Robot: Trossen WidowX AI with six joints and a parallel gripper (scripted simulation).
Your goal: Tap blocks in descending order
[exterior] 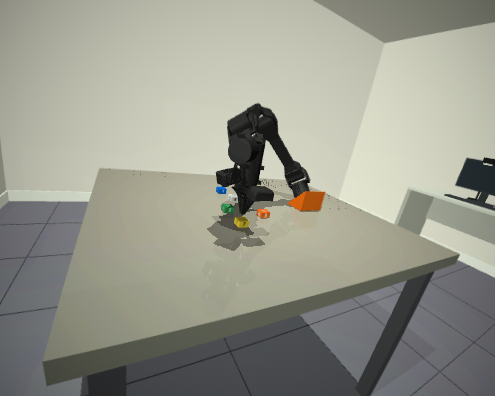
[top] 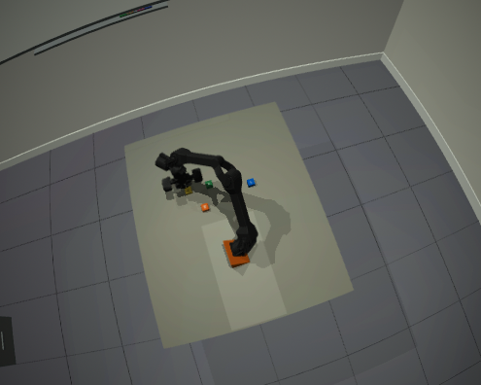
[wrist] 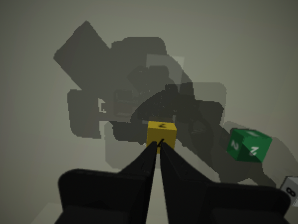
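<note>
Right now the yellow block is 3 cm below my gripper tip and 1 cm behind it. Round my gripper tip: orange block 12 cm behind, 6 cm to the right, 3 cm below; then green block 11 cm to the right, 3 cm below, 1 cm behind; then white block 21 cm to the right, 7 cm behind, 3 cm below.
</note>
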